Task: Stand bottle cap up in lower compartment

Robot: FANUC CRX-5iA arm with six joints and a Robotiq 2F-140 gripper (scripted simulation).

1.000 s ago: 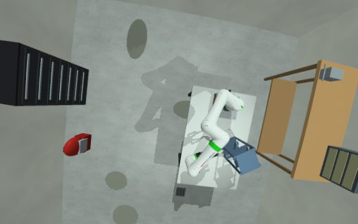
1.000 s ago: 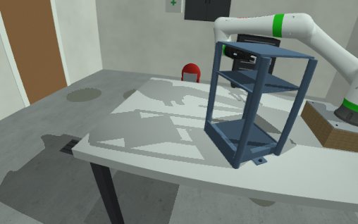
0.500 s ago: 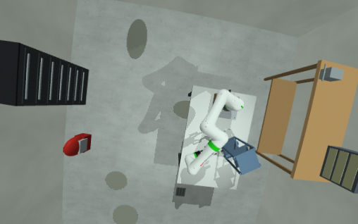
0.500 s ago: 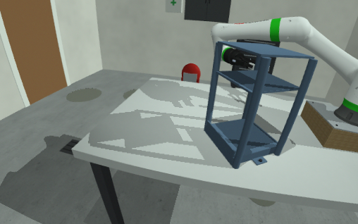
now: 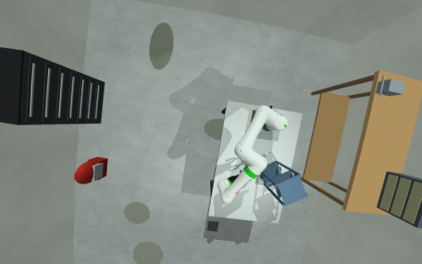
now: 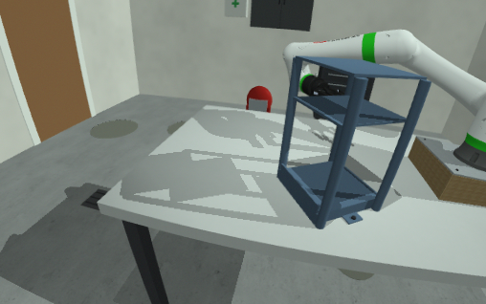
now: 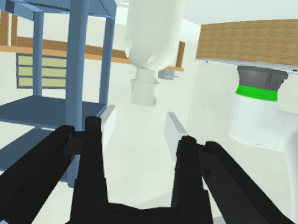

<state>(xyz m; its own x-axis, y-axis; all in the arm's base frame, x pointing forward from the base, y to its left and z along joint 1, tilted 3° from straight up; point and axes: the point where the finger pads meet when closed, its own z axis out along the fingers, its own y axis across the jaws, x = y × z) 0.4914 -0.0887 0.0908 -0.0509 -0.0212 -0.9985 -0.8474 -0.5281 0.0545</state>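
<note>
The white bottle is 90 mm below my hand. Also, from my hand: blue shelving unit 60 mm ahead, 280 mm to the left, 20 mm below.
</note>
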